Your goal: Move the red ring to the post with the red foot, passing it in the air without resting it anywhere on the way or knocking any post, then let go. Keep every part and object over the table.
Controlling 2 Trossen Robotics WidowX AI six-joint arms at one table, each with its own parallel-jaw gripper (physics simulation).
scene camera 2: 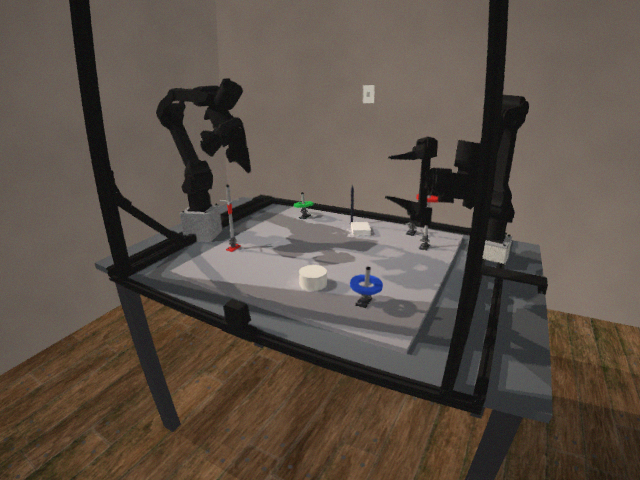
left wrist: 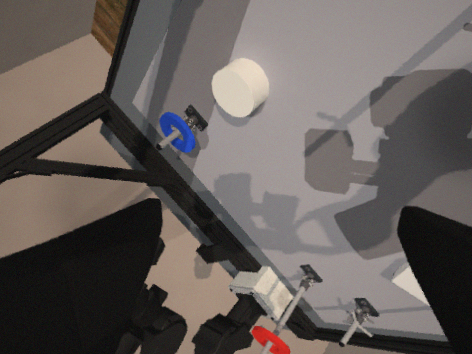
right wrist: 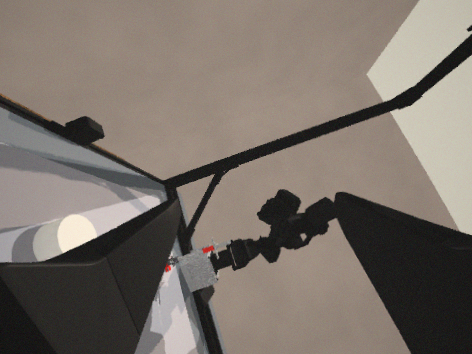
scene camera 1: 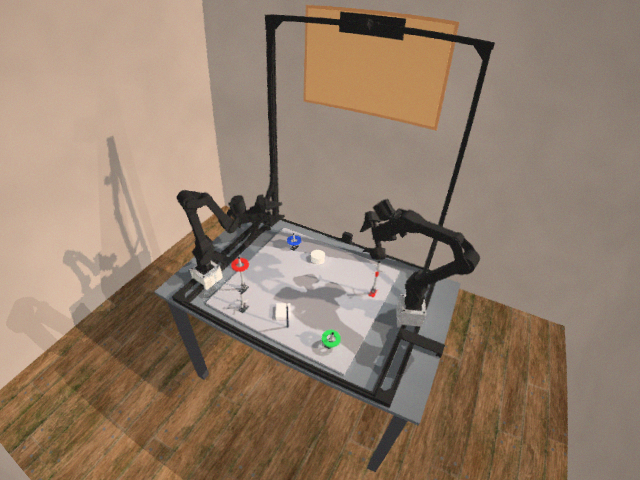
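Where they show: left gripper, fingertip midpoint: (scene camera 2: pixel 248 166) (left wrist: pixel 280 215) (right wrist: pixel 252 230) (scene camera 1: pixel 362 241); right gripper, fingertip midpoint: (scene camera 2: pixel 387 177) (right wrist: pixel 256 203) (scene camera 1: pixel 283 209); left arm's base, link origin: (scene camera 2: pixel 199 208) (right wrist: pixel 213 262) (scene camera 1: pixel 413 304); right arm's base, link origin: (scene camera 2: pixel 493 237) (left wrist: pixel 251 303) (scene camera 1: pixel 204 267).
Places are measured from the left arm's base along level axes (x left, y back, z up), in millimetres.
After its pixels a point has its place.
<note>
The red ring (scene camera 1: pixel 234 266) @(x -23, y -737, z 69 mm) (scene camera 2: pixel 429 198) @(x -71, y -715, z 74 mm) (left wrist: pixel 264 338) @(x -48, y -735, z 64 mm) is around a tall grey post, high above its dark foot; my right gripper partly hides it in scene camera 2. The post with the red foot (scene camera 1: pixel 372 292) @(x -101, y -159, z -65 mm) (scene camera 2: pixel 233 248) @(x -126, y -160, z -79 mm) (right wrist: pixel 167 268) @(x -104, y -166, z -80 mm) stands upright near the left arm's base, with a red band and no ring. My left gripper (scene camera 1: pixel 364 240) @(x -151, y -236, z 170 mm) (scene camera 2: pixel 227 161) (left wrist: pixel 280 215) @(x -151, y -236, z 170 mm) is open and empty, high above the table near that post. My right gripper (scene camera 1: pixel 281 211) @(x -296, y -587, z 182 mm) (scene camera 2: pixel 388 177) @(x -296, y -587, z 182 mm) is open and empty, beside the red ring in scene camera 2 and apart from it.
A blue ring (scene camera 1: pixel 288 241) @(x -344, y -577, z -36 mm) (scene camera 2: pixel 356 285) @(x -377, y -532, z -33 mm) (left wrist: pixel 168 121) @(x -375, y -534, z -33 mm) and a green ring (scene camera 1: pixel 324 339) @(x 194, y -337, z -35 mm) (scene camera 2: pixel 298 205) @(x 152, y -302, z -33 mm) are on short posts. A white cylinder (scene camera 1: pixel 317 257) @(x -269, y -424, z -50 mm) (scene camera 2: pixel 312 277) @(x -322, y -429, z -50 mm) (left wrist: pixel 240 87) @(x -283, y -407, z -50 mm), a white block (scene camera 1: pixel 281 311) @(x 66, y -527, z -65 mm) (scene camera 2: pixel 360 228) @(x 36, y -523, z -65 mm), a thin dark post (scene camera 1: pixel 287 316) @(x 125, y -489, z -15 mm) (scene camera 2: pixel 352 204) @(x 119, y -491, z -13 mm) and a ringless short post (left wrist: pixel 352 327) @(x 57, y -686, z -33 mm) also stand there.
</note>
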